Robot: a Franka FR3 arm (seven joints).
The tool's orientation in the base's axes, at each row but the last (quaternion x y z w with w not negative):
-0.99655, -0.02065, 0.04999, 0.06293
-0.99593, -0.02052, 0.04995, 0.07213
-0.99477, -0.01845, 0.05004, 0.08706
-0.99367, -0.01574, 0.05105, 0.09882
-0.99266, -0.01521, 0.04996, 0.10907
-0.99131, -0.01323, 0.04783, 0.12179
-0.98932, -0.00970, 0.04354, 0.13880
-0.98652, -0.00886, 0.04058, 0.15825
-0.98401, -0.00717, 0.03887, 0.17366
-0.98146, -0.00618, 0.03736, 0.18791
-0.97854, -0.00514, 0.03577, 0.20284
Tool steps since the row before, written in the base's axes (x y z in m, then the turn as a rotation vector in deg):
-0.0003, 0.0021, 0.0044, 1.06, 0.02, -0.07
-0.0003, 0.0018, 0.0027, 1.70, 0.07, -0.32
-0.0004, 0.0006, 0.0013, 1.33, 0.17, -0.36
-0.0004, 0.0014, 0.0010, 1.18, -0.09, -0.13
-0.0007, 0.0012, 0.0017, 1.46, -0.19, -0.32
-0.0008, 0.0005, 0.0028, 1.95, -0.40, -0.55
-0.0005, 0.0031, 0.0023, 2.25, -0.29, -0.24
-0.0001, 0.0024, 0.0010, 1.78, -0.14, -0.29
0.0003, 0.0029, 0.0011, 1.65, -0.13, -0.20
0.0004, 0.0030, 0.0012, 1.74, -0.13, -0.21
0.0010, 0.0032, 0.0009, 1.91, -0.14, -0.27
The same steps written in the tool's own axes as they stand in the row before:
-0.0006, -0.0027, -0.0041, 1.06, 0.03, -0.04
-0.0005, -0.0022, -0.0024, 1.72, 0.03, 0.15
-0.0005, -0.0008, -0.0011, 1.36, -0.07, 0.25
-0.0004, -0.0016, -0.0007, 1.18, 0.14, -0.01
-0.0008, -0.0016, -0.0013, 1.47, 0.28, 0.12
-0.0010, -0.0012, -0.0025, 1.98, 0.55, 0.24
-0.0006, -0.0036, -0.0013, 2.25, 0.36, -0.05
-0.0001, -0.0026, -0.0002, 1.79, 0.23, 0.08
0.0003, -0.0031, -0.0001, 1.66, 0.19, 0.01
0.0004, -0.0032, 0.0000, 1.75, 0.20, 0.02
0.0010, -0.0033, 0.0004, 1.92, 0.23, 0.05

